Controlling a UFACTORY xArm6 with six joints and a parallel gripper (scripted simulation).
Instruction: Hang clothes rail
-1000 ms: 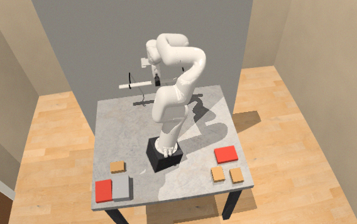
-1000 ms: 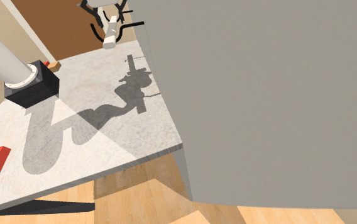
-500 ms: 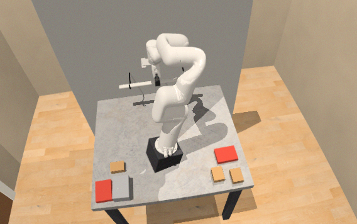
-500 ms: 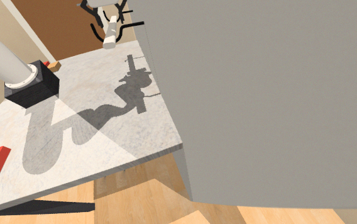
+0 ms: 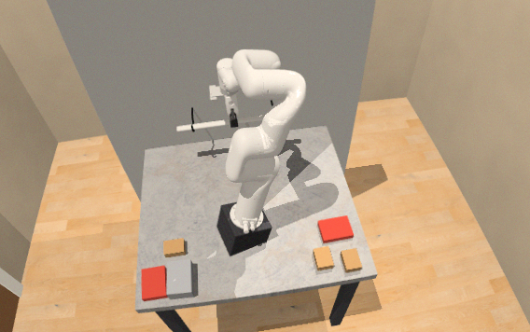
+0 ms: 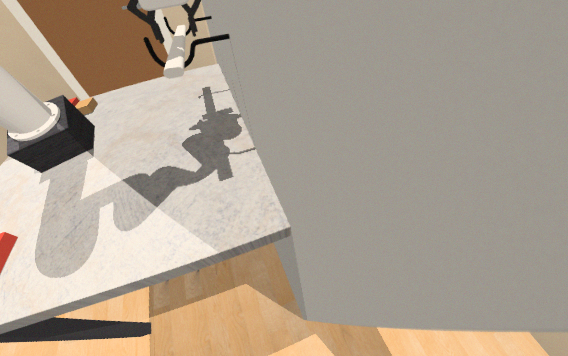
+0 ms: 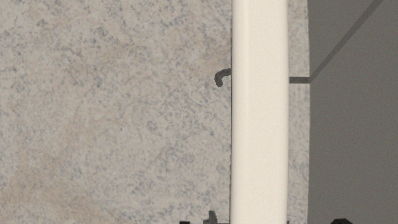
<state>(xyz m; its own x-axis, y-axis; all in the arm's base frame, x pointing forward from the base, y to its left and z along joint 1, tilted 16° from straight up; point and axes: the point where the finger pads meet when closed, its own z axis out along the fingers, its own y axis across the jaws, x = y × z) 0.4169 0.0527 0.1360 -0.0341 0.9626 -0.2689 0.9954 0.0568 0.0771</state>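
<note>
The white clothes rail is 2 cm below my hand. Round my hand: grey block: 62 cm behind, 25 cm to the left, 19 cm below; grey wall: 12 cm ahead, 21 cm above.
</note>
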